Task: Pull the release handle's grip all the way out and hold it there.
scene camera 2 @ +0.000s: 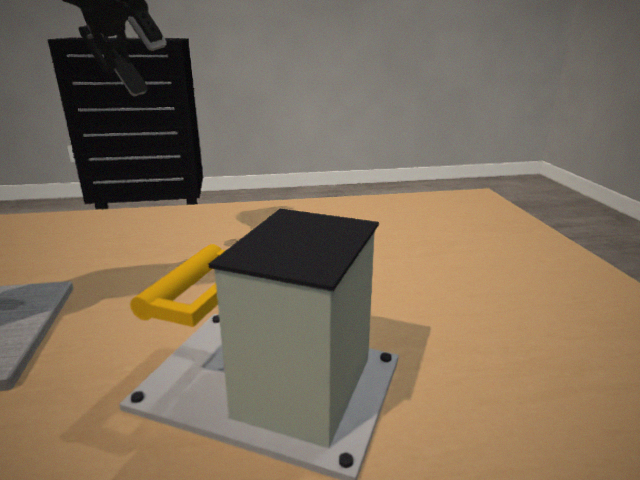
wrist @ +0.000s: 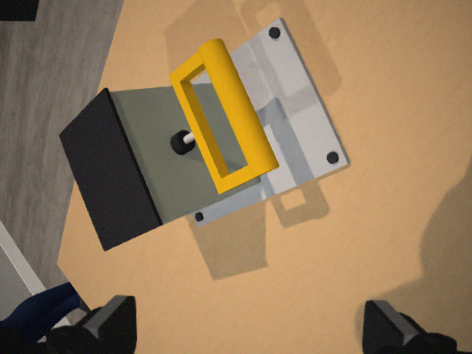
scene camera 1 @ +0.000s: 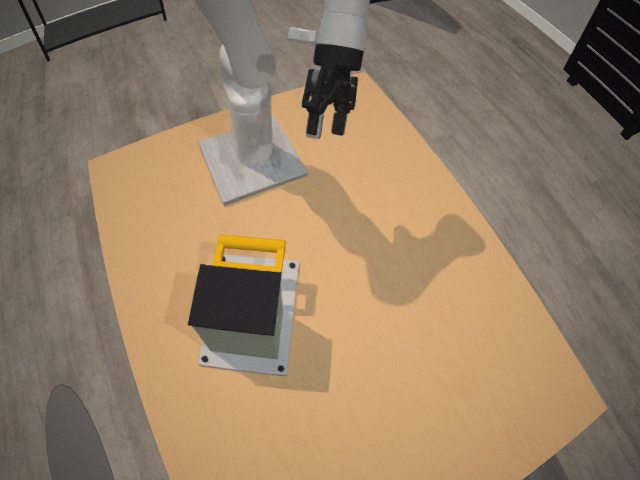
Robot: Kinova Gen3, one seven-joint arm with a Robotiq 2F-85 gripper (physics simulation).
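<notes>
The release handle's yellow grip (scene camera 1: 251,242) (scene camera 2: 178,276) (wrist: 240,107) is a rectangular loop with a thick round outer bar. It stands out from one side face of a grey-green box (scene camera 1: 237,343) (scene camera 2: 279,351) (wrist: 145,115) with a black lid. In the wrist view a short stretch of white rod (wrist: 189,138) shows between the loop and a black collar (wrist: 180,143) on the box. My gripper (scene camera 1: 326,133) (scene camera 2: 146,68) (wrist: 249,324) is open and empty. It hangs high above the table on the handle's side, well apart from the grip, with its camera facing the handle.
The box stands on a light grey plate (scene camera 1: 242,362) (scene camera 2: 180,387) (wrist: 310,125) with black bolts at its corners, on the orange-tan table (scene camera 1: 413,361). The arm's grey base slab (scene camera 1: 222,180) (scene camera 2: 31,330) is on the handle's side of the box. A black drawer cabinet (scene camera 2: 134,121) stands beyond the table.
</notes>
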